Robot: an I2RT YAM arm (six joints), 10 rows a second.
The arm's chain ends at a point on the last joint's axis. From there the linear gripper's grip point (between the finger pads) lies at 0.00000 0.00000 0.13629 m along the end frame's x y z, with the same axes.
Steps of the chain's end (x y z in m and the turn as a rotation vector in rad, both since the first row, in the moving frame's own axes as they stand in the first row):
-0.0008 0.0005 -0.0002 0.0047 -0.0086 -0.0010
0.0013 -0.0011 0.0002 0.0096 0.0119 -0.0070
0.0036 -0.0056 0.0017 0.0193 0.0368 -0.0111
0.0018 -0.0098 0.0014 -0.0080 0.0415 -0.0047
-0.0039 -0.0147 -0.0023 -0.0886 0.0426 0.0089
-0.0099 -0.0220 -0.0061 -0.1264 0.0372 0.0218
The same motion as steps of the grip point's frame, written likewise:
-0.0020 -0.0001 -0.0002 0.0047 -0.0086 -0.0010
0.0029 -0.0024 0.0002 0.0096 0.0119 -0.0070
0.0086 -0.0083 0.0016 0.0193 0.0368 -0.0111
0.0075 -0.0087 0.0013 -0.0080 0.0415 -0.0047
0.0018 -0.0026 -0.0030 -0.0886 0.0426 0.0089
-0.0050 -0.0048 -0.0073 -0.1264 0.0372 0.0218

